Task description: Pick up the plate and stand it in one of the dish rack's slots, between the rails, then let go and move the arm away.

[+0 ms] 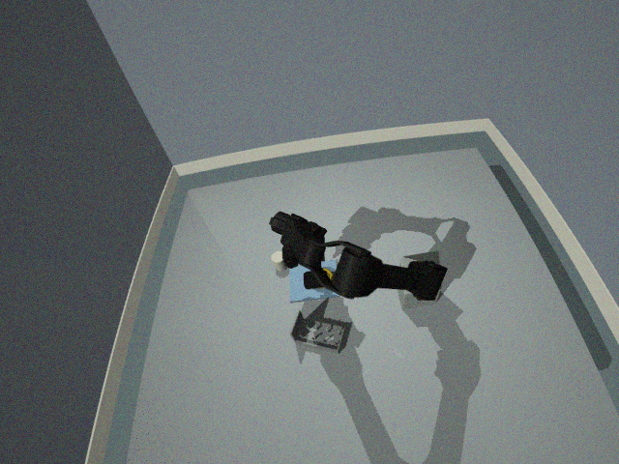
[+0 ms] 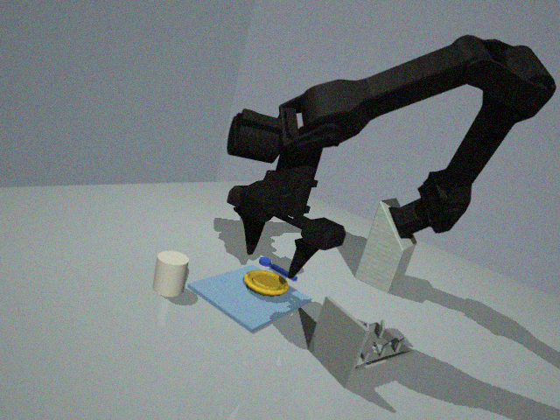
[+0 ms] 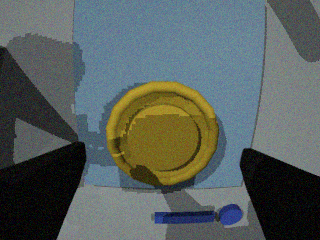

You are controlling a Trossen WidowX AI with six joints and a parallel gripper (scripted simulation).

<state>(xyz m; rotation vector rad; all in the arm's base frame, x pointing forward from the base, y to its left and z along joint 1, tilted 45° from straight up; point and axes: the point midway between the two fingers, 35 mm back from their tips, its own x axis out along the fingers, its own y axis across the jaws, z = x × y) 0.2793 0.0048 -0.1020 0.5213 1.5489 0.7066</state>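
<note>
My gripper tip is now 3 cm above the yellow plate. Round my gripper tip: light blue mat (2 cm ahead, 5 cm below); cream cup (13 cm ahead, 7 cm to the right, 2 cm below); blue spoon (9 cm behind, 6 cm to the right, 4 cm below).
</note>
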